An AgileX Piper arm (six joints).
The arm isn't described. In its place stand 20 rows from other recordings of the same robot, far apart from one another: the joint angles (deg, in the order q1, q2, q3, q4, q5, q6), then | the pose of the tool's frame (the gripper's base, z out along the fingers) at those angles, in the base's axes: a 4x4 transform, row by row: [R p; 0 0 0 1], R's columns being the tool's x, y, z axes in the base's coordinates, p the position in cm.
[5.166, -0.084, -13.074, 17.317, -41.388, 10.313] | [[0.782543 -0.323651 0.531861 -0.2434], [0.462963 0.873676 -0.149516 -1.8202], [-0.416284 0.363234 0.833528 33.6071], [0 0 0 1]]
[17.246, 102.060, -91.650, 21.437, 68.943, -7.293] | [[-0.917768 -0.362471 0.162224 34.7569], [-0.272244 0.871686 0.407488 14.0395], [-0.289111 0.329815 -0.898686 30.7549], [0 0 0 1]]
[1.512, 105.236, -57.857, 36.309, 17.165, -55.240] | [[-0.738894 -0.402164 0.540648 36.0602], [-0.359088 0.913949 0.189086 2.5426], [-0.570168 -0.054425 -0.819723 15.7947], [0 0 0 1]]
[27.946, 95.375, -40.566, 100.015, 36.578, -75.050] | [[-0.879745 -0.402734 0.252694 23.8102], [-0.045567 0.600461 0.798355 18.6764], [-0.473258 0.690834 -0.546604 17.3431], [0 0 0 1]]
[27.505, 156.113, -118.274, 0.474, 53.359, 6.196] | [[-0.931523 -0.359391 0.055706 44.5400], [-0.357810 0.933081 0.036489 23.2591], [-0.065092 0.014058 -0.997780 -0.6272], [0 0 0 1]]
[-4.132, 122.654, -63.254, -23.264, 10.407, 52.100] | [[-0.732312 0.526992 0.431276 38.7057], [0.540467 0.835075 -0.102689 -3.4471], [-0.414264 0.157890 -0.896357 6.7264], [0 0 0 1]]
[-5.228, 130.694, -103.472, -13.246, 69.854, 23.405] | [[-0.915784 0.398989 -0.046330 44.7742], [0.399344 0.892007 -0.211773 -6.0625], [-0.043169 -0.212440 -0.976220 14.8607], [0 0 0 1]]
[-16.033, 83.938, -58.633, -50.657, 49.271, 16.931] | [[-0.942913 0.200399 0.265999 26.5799], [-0.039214 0.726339 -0.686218 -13.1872], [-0.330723 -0.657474 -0.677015 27.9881], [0 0 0 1]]
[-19.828, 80.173, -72.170, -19.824, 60.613, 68.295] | [[-0.051093 0.945936 0.320304 25.6245], [0.882123 0.193116 -0.429610 -12.0980], [-0.468239 0.260597 -0.844299 33.9820], [0 0 0 1]]
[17.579, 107.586, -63.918, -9.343, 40.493, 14.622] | [[-0.963729 -0.156503 0.216179 33.5828], [-0.169344 0.984658 -0.042094 9.6332], [-0.206275 -0.077176 -0.975446 15.2252], [0 0 0 1]]
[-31.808, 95.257, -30.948, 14.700, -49.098, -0.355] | [[-0.051773 0.694965 0.717178 24.4749], [0.220569 0.708363 -0.670500 -17.2336], [-0.973996 0.123474 -0.189962 17.8973], [0 0 0 1]]
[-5.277, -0.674, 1.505, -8.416, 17.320, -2.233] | [[-0.243984 0.092130 0.965393 5.3650], [-0.156384 0.978711 -0.132924 -0.8937], [-0.957087 -0.183403 -0.224382 17.8012], [0 0 0 1]]
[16.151, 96.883, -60.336, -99.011, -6.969, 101.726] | [[-0.534865 -0.348737 0.769612 35.5667], [-0.107126 0.931489 0.347638 11.4354], [-0.838119 0.103494 -0.535580 23.7530], [0 0 0 1]]
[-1.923, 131.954, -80.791, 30.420, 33.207, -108.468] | [[-0.093331 -0.964264 0.247960 42.9367], [-0.949532 0.161113 0.269133 1.0833], [-0.299465 -0.210328 -0.930636 5.6858], [0 0 0 1]]
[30.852, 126.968, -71.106, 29.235, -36.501, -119.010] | [[0.274797 -0.243406 0.930183 40.7434], [-0.946553 -0.238414 0.217246 21.2587], [0.168890 -0.940166 -0.295912 11.7857], [0 0 0 1]]
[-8.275, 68.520, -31.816, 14.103, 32.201, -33.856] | [[-0.850758 -0.250040 0.462268 19.7831], [-0.249241 0.966326 0.063982 -1.6832], [-0.462699 -0.060783 -0.884429 20.6358], [0 0 0 1]]
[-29.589, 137.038, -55.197, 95.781, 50.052, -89.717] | [[-0.791637 0.222389 0.569081 32.2626], [0.568971 0.607770 0.553974 -10.3378], [-0.222673 0.762337 -0.607667 -0.7263], [0 0 0 1]]
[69.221, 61.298, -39.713, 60.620, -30.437, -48.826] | [[-0.098425 -0.675201 0.731038 11.7907], [0.093894 0.725026 0.682291 19.7505], [-0.990705 0.135795 -0.007963 33.8005], [0 0 0 1]]
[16.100, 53.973, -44.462, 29.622, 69.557, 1.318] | [[-0.972742 -0.181365 0.144497 12.5401], [-0.080318 0.848071 0.523760 8.0062], [-0.217535 0.497877 -0.839522 29.9885], [0 0 0 1]]
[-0.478, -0.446, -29.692, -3.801, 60.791, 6.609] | [[-0.425617 0.096098 0.899786 -0.8398], [0.086259 0.994126 -0.065371 -0.5196], [-0.900783 0.049792 -0.431406 28.2443], [0 0 0 1]]
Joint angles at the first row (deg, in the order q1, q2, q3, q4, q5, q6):
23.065 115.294 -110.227 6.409 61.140 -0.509
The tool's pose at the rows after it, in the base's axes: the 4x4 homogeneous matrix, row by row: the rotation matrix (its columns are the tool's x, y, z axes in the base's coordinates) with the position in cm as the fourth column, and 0 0 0 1 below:
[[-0.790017 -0.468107 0.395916 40.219], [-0.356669 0.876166 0.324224 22.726], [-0.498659 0.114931 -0.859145 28.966], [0 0 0 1]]
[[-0.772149 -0.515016 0.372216 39.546], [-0.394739 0.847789 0.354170 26.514], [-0.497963 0.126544 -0.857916 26.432], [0 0 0 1]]
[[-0.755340 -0.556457 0.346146 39.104], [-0.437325 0.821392 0.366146 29.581], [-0.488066 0.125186 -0.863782 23.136], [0 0 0 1]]
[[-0.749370 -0.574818 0.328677 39.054], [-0.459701 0.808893 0.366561 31.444], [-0.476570 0.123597 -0.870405 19.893], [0 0 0 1]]
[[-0.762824 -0.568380 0.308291 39.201], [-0.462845 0.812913 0.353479 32.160], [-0.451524 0.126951 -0.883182 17.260], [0 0 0 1]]
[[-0.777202 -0.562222 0.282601 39.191], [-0.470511 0.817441 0.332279 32.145], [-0.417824 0.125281 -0.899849 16.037], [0 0 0 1]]
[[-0.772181 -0.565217 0.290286 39.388], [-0.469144 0.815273 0.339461 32.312], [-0.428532 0.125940 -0.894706 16.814], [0 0 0 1]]
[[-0.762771 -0.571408 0.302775 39.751], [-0.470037 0.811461 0.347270 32.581], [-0.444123 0.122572 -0.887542 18.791], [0 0 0 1]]
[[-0.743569 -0.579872 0.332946 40.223], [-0.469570 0.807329 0.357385 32.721], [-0.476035 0.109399 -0.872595 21.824], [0 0 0 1]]
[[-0.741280 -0.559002 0.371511 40.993], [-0.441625 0.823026 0.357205 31.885], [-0.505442 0.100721 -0.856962 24.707], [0 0 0 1]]
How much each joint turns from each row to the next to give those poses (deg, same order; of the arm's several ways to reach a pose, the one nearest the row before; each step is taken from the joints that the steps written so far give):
5.307 2.227 -0.074 0.195 -3.510 0.510
4.415 3.444 0.002 0.219 -3.574 0.954
3.345 4.244 -0.001 0.001 -3.607 -0.001
1.802 4.041 -0.001 -0.003 -3.304 0.046
0.559 3.125 0.001 0.000 -1.599 0.697
0.000 1.315 0.001 -0.142 0.816 0.338
0.001 0.001 -1.704 -0.047 1.029 0.002
-0.001 -0.002 -4.410 -0.461 3.446 0.214
-0.103 -0.051 -6.516 -1.060 4.597 0.237
-1.108 -0.237 -5.800 -1.174 4.095 1.126

